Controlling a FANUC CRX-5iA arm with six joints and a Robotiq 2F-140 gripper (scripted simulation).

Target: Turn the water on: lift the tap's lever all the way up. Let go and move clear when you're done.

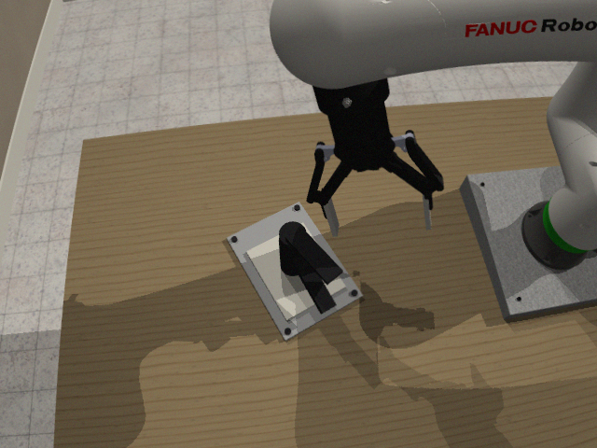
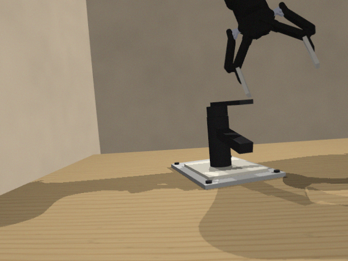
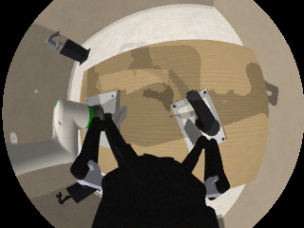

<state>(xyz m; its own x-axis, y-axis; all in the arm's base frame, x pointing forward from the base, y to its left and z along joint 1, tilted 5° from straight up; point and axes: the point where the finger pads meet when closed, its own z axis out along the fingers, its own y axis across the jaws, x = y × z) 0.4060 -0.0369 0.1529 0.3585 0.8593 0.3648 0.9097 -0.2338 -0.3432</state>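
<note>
My gripper is now 110 mm short of the lever, 40 mm above it and 10 mm to the right of it. The rest, counted from my hand: tap: 120 mm ahead, 100 mm below, 10 mm to the right.
</note>
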